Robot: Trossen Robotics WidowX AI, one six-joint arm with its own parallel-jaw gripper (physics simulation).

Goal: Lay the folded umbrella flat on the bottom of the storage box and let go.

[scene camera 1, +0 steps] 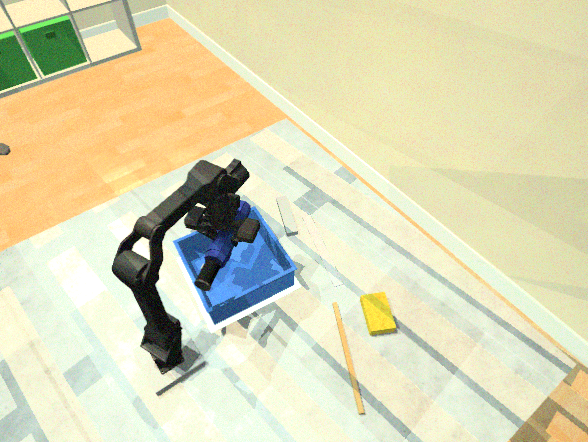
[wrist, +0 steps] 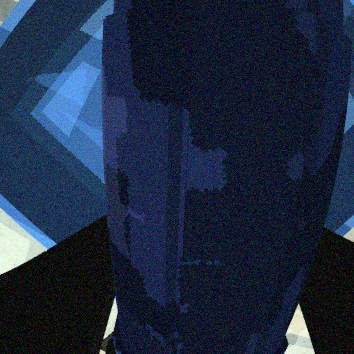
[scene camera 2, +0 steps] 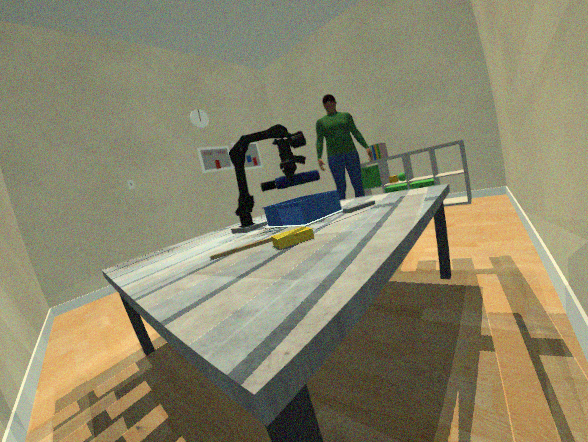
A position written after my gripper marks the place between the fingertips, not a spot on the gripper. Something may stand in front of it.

Observation:
My gripper (scene camera 1: 226, 243) carries a folded umbrella (scene camera 1: 219, 252), which touches nothing else. On the table rests a blue storage box (scene camera 1: 255, 272).
The folded umbrella also shows in the wrist view (wrist: 220, 133). The blue storage box is seen too in the wrist view (wrist: 59, 182) and in scene camera 2 (scene camera 2: 299, 211). My gripper also shows in the wrist view (wrist: 206, 225).

